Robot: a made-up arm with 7 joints. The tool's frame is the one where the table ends. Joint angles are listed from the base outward.
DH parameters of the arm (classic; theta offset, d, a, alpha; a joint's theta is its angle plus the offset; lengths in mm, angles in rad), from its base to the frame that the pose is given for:
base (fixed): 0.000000 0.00 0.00 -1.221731
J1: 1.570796 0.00 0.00 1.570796
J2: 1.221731 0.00 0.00 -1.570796
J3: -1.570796 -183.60 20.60 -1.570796
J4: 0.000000 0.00 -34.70 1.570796
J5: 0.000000 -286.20 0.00 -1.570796
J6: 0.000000 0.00 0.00 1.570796
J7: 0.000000 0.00 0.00 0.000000
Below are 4 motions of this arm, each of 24 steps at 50 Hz.
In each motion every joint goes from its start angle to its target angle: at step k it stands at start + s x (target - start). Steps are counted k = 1, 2, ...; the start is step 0. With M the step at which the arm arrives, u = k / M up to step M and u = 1 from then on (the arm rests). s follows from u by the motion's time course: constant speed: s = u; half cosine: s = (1 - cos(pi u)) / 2; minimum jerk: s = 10 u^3 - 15 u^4 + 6 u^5.
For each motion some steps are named. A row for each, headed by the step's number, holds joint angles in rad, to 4 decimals.
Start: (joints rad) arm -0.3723 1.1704 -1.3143 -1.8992 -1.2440 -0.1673 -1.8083
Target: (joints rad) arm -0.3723 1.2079 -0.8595 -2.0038 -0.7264 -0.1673 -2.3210
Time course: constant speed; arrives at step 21
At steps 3, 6, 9, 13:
3: -0.3723 1.1758 -1.2493 -1.9141 -1.1701 -0.1673 -1.8815
6: -0.3723 1.1811 -1.1844 -1.9291 -1.0961 -0.1673 -1.9548
9: -0.3723 1.1865 -1.1194 -1.9440 -1.0222 -0.1673 -2.0280
13: -0.3723 1.1936 -1.0328 -1.9640 -0.9236 -0.1673 -2.1257

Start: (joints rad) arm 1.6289 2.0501 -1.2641 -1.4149 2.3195 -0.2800 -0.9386
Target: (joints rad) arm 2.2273 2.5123 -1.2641 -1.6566 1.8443 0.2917 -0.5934
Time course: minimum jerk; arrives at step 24
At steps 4, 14, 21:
4: 1.6501 2.0665 -1.2641 -1.4235 2.3026 -0.2597 -0.9263
14: 2.0199 2.3521 -1.2641 -1.5728 2.0090 0.0935 -0.7131
21: 2.2177 2.5049 -1.2641 -1.6527 1.8519 0.2825 -0.5989

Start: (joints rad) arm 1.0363 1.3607 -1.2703 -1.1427 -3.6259 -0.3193 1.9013
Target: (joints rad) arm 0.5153 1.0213 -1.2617 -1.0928 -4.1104 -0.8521 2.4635
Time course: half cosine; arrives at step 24
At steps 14, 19, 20, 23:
14: 0.7084 1.1471 -1.2649 -1.1113 -3.9308 -0.6546 2.2552
19: 0.5691 1.0564 -1.2626 -1.0980 -4.0603 -0.7970 2.4054
20: 0.5502 1.0440 -1.2623 -1.0961 -4.0779 -0.8164 2.4258
23: 0.5175 1.0228 -1.2617 -1.0930 -4.1083 -0.8498 2.4611

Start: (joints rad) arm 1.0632 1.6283 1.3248 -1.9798 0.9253 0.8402 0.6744
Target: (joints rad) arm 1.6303 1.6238 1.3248 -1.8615 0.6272 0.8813 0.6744
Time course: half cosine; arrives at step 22
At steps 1, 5, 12, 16, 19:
1: 1.0661 1.6283 1.3248 -1.9792 0.9238 0.8404 0.6744
5: 1.1325 1.6278 1.3248 -1.9654 0.8889 0.8452 0.6744
12: 1.3871 1.6257 1.3248 -1.9122 0.7550 0.8637 0.6744
16: 1.5324 1.6246 1.3248 -1.8819 0.6786 0.8742 0.6744
19: 1.6047 1.6240 1.3248 -1.8668 0.6407 0.8794 0.6744

